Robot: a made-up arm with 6 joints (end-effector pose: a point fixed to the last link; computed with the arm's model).
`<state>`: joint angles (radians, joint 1 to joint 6).
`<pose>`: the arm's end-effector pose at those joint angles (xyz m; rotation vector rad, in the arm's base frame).
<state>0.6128 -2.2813 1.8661 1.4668 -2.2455 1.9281</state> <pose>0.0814 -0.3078 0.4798 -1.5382 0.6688 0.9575</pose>
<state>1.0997 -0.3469 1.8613 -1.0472 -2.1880 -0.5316</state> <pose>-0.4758 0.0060 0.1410 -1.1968 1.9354 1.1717</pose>
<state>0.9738 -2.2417 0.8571 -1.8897 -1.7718 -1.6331</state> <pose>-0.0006 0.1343 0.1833 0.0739 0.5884 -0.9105</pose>
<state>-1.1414 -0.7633 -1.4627 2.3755 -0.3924 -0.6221</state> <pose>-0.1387 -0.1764 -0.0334 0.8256 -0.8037 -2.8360</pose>
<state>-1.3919 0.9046 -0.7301 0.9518 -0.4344 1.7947</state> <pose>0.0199 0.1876 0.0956 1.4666 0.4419 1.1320</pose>
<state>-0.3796 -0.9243 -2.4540 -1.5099 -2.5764 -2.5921</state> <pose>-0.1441 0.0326 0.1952 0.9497 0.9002 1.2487</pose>
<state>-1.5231 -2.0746 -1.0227 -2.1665 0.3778 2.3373</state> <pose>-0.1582 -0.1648 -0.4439 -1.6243 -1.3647 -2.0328</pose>
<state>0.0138 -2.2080 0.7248 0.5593 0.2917 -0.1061</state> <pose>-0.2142 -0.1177 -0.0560 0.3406 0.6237 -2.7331</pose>
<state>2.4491 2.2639 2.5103 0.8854 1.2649 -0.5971</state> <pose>0.0902 0.0234 0.2570 2.2428 1.3682 0.9334</pose>
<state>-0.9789 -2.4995 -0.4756 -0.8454 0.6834 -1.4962</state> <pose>0.3812 -0.6336 0.1852 -1.5812 -1.0230 -1.8022</pose>
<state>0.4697 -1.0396 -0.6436 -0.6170 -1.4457 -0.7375</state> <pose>0.1257 0.0856 -0.0406 -0.1355 0.5245 -1.3473</pose>
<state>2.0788 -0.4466 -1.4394 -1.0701 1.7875 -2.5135</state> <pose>-0.1496 0.6485 -0.3210 -0.9865 1.8525 -2.1677</pose>
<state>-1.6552 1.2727 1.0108 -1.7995 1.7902 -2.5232</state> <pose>0.5696 0.3499 0.6351 0.5104 -2.6096 0.3779</pose>
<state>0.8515 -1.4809 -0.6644 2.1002 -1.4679 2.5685</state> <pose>0.1661 -0.0538 0.2447 -0.2565 -2.6053 -0.4835</pose>
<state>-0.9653 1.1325 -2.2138 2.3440 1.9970 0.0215</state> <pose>-0.3892 -0.2580 0.1631 -0.4429 -0.1260 -2.2653</pose>
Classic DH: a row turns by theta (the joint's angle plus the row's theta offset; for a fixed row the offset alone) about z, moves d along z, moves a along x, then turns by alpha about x. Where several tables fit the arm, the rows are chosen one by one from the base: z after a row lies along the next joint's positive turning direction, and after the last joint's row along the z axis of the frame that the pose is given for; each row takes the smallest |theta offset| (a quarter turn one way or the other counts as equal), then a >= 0, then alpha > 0; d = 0 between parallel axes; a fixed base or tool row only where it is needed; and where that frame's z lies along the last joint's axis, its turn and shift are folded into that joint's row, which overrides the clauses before.
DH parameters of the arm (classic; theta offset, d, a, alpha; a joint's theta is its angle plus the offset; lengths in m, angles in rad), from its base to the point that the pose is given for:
base (fixed): 0 0.09 0 1.5708
joint 1: 0 0.01 -0.11 -1.5708
joint 2: 0 0.19 -0.06 -1.5708
joint 3: 0 0.24 -0.09 -1.5708
joint 4: 0 -0.05 0.13 -1.5708
joint 5: 0 -0.01 0.31 -1.5708
joint 6: 0.588 0 0.0361 0
tool (fixed): -0.588 -0.27 0 0

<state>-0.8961 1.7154 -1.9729 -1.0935 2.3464 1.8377</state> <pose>-0.2868 -0.4995 0.3842 0.6038 2.4886 1.6275</pose>
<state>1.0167 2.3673 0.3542 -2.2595 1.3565 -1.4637</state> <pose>-0.6950 -0.6546 0.1398 -0.9353 1.4671 1.4843</pose>
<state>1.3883 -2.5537 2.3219 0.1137 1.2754 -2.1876</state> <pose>0.2822 -0.0733 0.1226 -1.2051 -2.2296 1.2844</pose>
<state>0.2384 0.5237 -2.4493 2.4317 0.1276 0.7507</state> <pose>0.2519 0.0873 0.2082 2.2898 -1.2590 -0.3925</pose>
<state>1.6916 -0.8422 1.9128 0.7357 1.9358 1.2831</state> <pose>0.0697 -0.1699 0.2505 -0.7688 -1.0053 0.1842</pose>
